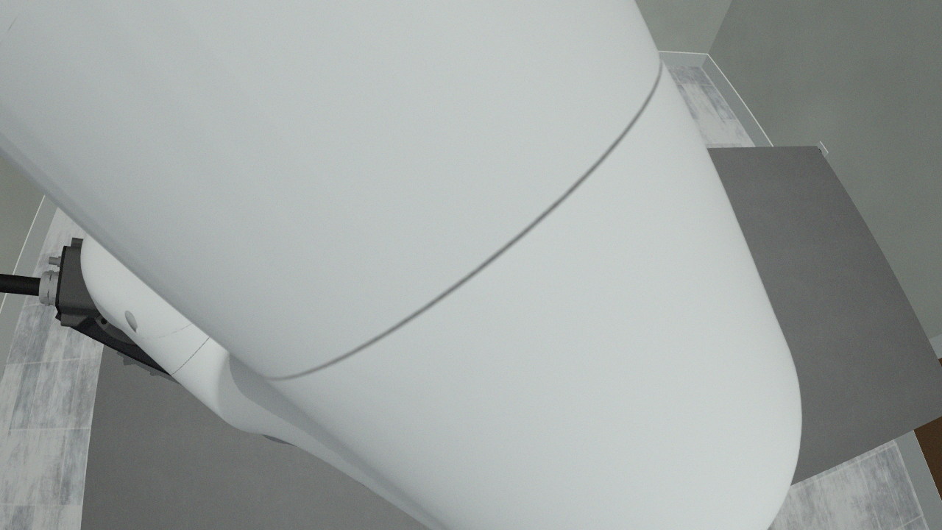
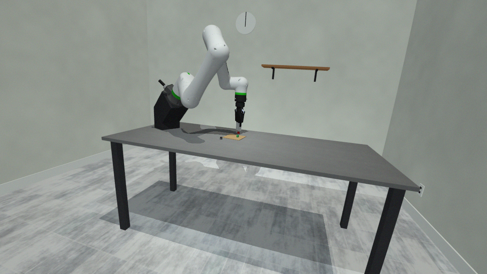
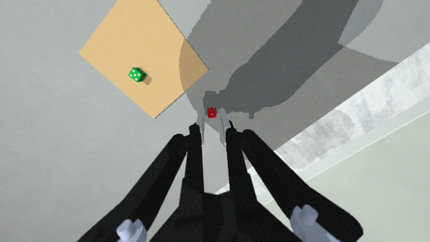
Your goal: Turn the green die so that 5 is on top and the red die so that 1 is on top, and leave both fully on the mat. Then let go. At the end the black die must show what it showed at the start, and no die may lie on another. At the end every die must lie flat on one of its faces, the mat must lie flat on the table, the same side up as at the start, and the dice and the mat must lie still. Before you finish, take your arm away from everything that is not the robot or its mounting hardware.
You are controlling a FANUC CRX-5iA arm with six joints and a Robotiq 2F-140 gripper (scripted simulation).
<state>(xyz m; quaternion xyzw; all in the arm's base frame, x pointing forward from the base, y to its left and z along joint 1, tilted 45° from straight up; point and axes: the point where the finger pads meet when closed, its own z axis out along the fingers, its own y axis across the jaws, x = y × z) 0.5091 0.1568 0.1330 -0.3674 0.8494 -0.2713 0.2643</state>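
The red die is 5 cm below my hand. Round my hand: green die: 2 cm ahead, 14 cm to the right, 5 cm below; then tan mat: 1 cm behind, 13 cm to the right, 6 cm below; then black die: 9 cm behind, 23 cm to the right, 5 cm below.
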